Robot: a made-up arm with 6 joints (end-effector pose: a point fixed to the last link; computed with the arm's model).
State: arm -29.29 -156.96 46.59 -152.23 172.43 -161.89
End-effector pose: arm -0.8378 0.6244 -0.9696 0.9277 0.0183 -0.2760 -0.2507
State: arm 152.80 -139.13 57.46 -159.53 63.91 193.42
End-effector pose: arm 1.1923 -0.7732 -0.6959 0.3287 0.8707 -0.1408 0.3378
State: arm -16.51 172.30 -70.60 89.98 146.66 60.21
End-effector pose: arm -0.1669 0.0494 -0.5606 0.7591 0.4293 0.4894 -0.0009
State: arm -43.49 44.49 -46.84 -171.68 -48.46 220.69
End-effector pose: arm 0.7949 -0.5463 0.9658 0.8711 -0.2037 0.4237 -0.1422
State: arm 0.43 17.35 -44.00 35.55 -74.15 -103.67
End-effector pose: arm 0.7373 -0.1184 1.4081 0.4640 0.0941 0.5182 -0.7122
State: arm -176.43 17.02 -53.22 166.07 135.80 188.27
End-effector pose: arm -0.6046 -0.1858 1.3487 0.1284 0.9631 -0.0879 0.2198
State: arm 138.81 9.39 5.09 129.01 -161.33 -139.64
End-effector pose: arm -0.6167 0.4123 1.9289 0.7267 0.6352 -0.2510 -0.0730
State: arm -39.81 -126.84 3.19 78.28 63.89 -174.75
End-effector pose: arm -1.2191 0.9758 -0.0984 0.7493 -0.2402 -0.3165 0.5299
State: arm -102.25 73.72 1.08 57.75 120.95 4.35
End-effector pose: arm -0.4237 -1.5685 0.4169 0.8649 -0.2761 -0.2570 -0.3311
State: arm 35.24 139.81 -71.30 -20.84 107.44 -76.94
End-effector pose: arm 0.4982 0.1777 -0.3115 0.7146 0.0629 0.6134 -0.3304
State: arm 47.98 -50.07 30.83 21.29 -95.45 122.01
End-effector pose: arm -0.6008 -0.8788 1.8640 0.4192 -0.8718 -0.1452 0.2077
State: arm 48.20 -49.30 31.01 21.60 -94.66 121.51
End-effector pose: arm -0.5865 -0.8685 1.8783 0.4217 -0.8711 -0.1451 0.2057
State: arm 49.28 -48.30 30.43 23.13 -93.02 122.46
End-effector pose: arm -0.5541 -0.8584 1.8965 0.4094 -0.8783 -0.1455 0.1994
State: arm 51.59 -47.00 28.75 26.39 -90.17 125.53
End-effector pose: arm -0.4971 -0.8466 1.9194 0.3734 -0.8968 -0.1476 0.1860
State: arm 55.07 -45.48 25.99 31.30 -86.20 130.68
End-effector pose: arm -0.4201 -0.8288 1.9443 0.3104 -0.9239 -0.1523 0.1638
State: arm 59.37 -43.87 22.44 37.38 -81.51 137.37
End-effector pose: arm -0.3339 -0.8014 1.9680 0.2223 -0.9526 -0.1604 0.1322
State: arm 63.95 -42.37 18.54 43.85 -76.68 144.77
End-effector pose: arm -0.2519 -0.7654 1.9864 0.1182 -0.9737 -0.1713 0.0926
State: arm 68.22 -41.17 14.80 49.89 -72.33 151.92
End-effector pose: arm -0.1850 -0.7273 1.9974 0.0140 -0.9819 -0.1825 0.0494
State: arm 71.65 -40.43 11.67 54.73 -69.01 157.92
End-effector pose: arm -0.1384 -0.6965 2.0008 0.0736 0.9787 0.1912 -0.0104
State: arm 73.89 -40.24 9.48 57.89 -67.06 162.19
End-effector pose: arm -0.1124 -0.6808 1.9977 0.1332 0.9715 0.1955 0.0170
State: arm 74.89 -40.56 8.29 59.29 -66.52 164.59
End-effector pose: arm -0.1037 -0.6823 1.9905 0.1630 0.9666 0.1959 0.0288
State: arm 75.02 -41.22 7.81 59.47 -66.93 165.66
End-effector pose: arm -0.1061 -0.6958 1.9807 0.1717 0.9655 0.1938 0.0290
